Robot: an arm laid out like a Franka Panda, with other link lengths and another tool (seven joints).
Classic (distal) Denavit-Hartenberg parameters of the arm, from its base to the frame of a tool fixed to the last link. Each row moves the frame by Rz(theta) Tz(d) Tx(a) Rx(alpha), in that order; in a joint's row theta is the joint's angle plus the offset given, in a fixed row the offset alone. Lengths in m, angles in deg.
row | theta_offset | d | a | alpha
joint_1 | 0 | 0.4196 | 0 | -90
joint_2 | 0 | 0 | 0 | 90
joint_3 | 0 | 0.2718 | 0.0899 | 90
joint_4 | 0 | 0 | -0.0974 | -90
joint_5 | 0 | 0.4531 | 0 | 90
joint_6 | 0 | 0 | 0.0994 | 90
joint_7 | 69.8 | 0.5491 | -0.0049 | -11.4
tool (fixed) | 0 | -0.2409 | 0 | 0
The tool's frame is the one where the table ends.
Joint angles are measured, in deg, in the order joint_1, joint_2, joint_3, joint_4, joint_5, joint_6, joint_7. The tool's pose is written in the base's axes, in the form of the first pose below.
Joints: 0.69, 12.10, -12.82, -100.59, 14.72, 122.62, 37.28
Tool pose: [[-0.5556, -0.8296, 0.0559, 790.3], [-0.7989, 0.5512, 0.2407, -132.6], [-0.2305, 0.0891, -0.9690, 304.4], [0, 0, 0, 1]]
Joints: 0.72, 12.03, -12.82, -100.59, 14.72, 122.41, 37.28
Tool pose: [[-0.5551, -0.8301, 0.0535, 789.5], [-0.7993, 0.5501, 0.2418, -131.7], [-0.2301, 0.0915, -0.9689, 304.7], [0, 0, 0, 1]]
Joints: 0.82, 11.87, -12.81, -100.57, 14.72, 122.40, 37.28
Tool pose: [[-0.5528, -0.8314, 0.0559, 790.2], [-0.8004, 0.5485, 0.2420, -130.2], [-0.2318, 0.0891, -0.9687, 307.1], [0, 0, 0, 1]]
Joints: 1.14, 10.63, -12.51, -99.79, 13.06, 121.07, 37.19
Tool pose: [[-0.5289, -0.8468, 0.0567, 791.0], [-0.8201, 0.5271, 0.2226, -124.6], [-0.2184, 0.0712, -0.9733, 327.7], [0, 0, 0, 1]]
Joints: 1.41, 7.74, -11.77, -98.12, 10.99, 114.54, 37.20
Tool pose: [[-0.4963, -0.8681, 0.0104, 774.1], [-0.8464, 0.4865, 0.2166, -107.5], [-0.1931, 0.0987, -0.9762, 362.9], [0, 0, 0, 1]]
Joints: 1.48, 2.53, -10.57, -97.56, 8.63, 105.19, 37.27
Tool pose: [[-0.4608, -0.8852, -0.0642, 734.4], [-0.8731, 0.4392, 0.2116, -86.7], [-0.1591, 0.1536, -0.9752, 406.8], [0, 0, 0, 1]]
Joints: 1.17, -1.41, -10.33, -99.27, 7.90, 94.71, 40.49
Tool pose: [[-0.5064, -0.8386, -0.2006, 670.0], [-0.8550, 0.4580, 0.2435, -78.1], [-0.1123, 0.2948, -0.9489, 408.6], [0, 0, 0, 1]]
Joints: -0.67, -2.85, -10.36, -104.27, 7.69, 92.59, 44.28
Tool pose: [[-0.5918, -0.7568, -0.2775, 628.3], [-0.8035, 0.5262, 0.2785, -95.2], [-0.0647, 0.3878, -0.9195, 370.3], [0, 0, 0, 1]]
